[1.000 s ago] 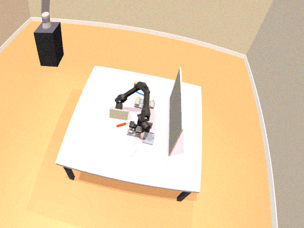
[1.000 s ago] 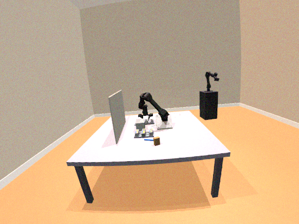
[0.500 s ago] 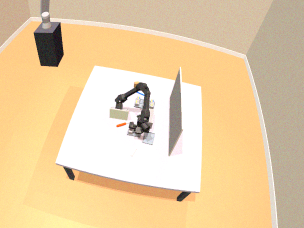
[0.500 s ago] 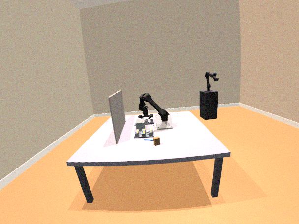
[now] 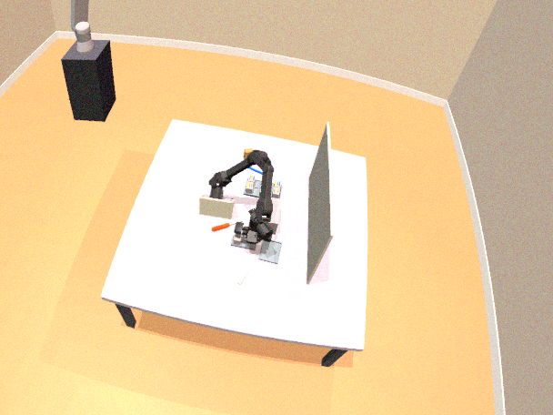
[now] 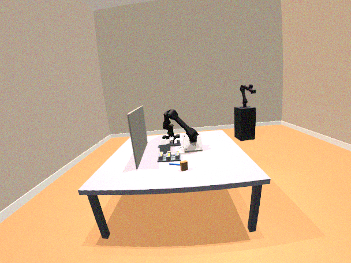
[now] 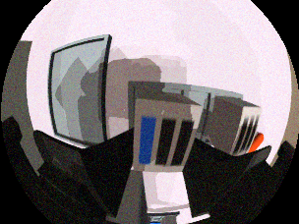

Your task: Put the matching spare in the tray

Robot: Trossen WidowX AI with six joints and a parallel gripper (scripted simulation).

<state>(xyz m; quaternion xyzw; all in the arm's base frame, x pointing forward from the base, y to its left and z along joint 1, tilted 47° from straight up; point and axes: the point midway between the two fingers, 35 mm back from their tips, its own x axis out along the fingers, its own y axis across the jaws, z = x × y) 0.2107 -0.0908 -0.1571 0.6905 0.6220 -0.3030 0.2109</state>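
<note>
Now: the grey-blue tray 10 cm ahead of my gripper tip, 4 cm to the right of it and 1 cm below it. From my gripper tip the other things lie so: grey spare (7 cm behind, 2 cm above, 1 cm to the right); then beige strip (21 cm to the right, 3 cm behind, 1 cm below); then white block (16 cm to the left, 7 cm ahead, 3 cm above).
</note>
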